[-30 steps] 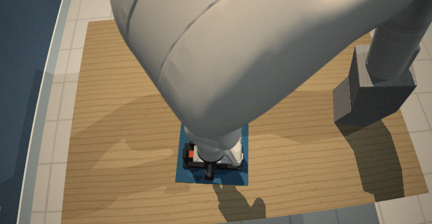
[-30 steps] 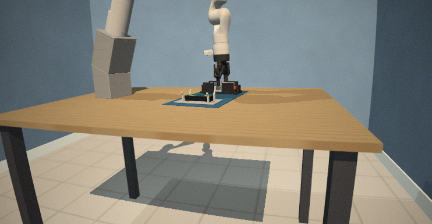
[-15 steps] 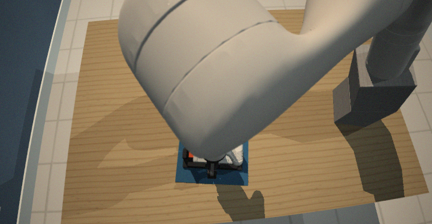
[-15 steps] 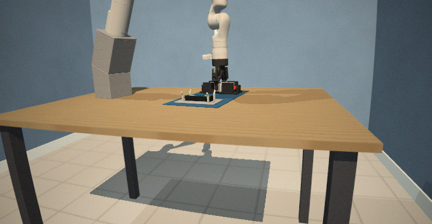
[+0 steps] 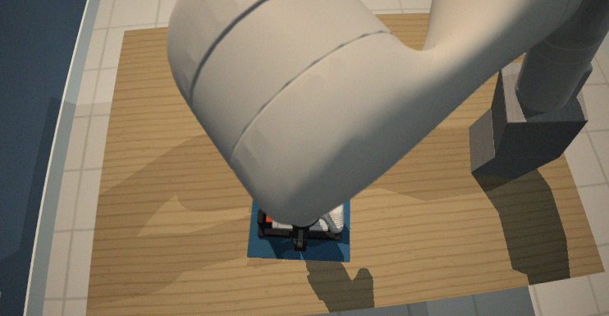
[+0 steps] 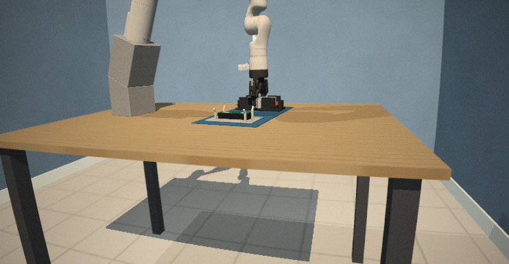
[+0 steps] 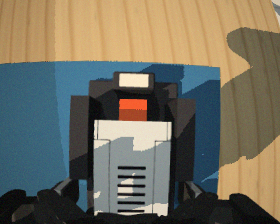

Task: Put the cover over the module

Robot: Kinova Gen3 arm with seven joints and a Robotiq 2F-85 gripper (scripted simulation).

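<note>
Right now my hand is 10 mm below the white cover.
</note>
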